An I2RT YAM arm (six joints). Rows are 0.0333 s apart.
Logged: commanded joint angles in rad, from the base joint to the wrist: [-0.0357 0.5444 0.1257 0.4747 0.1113 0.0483]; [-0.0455 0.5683 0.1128 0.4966 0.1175 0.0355]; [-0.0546 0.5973 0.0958 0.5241 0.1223 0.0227]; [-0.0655 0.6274 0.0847 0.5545 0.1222 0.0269]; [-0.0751 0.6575 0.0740 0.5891 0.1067 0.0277]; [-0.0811 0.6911 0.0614 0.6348 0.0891 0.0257]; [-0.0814 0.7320 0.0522 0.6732 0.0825 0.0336]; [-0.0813 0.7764 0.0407 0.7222 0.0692 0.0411]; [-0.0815 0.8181 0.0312 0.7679 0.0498 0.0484]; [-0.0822 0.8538 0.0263 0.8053 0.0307 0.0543]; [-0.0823 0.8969 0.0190 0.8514 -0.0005 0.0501]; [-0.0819 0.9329 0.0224 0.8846 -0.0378 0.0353]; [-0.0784 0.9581 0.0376 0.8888 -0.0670 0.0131]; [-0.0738 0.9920 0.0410 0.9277 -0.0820 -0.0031]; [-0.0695 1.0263 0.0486 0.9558 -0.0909 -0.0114]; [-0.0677 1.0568 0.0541 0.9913 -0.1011 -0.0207]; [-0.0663 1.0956 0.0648 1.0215 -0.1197 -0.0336]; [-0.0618 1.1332 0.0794 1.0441 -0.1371 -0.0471]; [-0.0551 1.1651 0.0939 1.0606 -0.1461 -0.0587]
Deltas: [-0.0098 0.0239 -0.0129 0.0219 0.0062 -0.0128]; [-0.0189 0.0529 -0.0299 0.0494 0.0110 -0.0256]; [-0.0298 0.0830 -0.0410 0.0798 0.0109 -0.0214]; [-0.0394 0.1131 -0.0517 0.1144 -0.0046 -0.0206]; [-0.0454 0.1467 -0.0643 0.1601 -0.0222 -0.0226]; [-0.0457 0.1876 -0.0735 0.1985 -0.0288 -0.0147]; [-0.0456 0.2320 -0.0850 0.2475 -0.0421 -0.0072]; [-0.0458 0.2737 -0.0945 0.2932 -0.0615 0.0001]; [-0.0465 0.3094 -0.0994 0.3306 -0.0806 0.0060]; [-0.0466 0.3525 -0.1067 0.3767 -0.1118 0.0018]; [-0.0462 0.3885 -0.1033 0.4099 -0.1491 -0.0130]; [-0.0427 0.4137 -0.0881 0.4141 -0.1783 -0.0352]; [-0.0381 0.4476 -0.0847 0.4530 -0.1933 -0.0514]; [-0.0338 0.4819 -0.0771 0.4811 -0.2022 -0.0597]; [-0.0320 0.5124 -0.0716 0.5166 -0.2124 -0.0690]; [-0.0306 0.5512 -0.0609 0.5468 -0.2310 -0.0819]; [-0.0261 0.5888 -0.0463 0.5694 -0.2484 -0.0954]; [-0.0194 0.6207 -0.0318 0.5859 -0.2574 -0.1070]
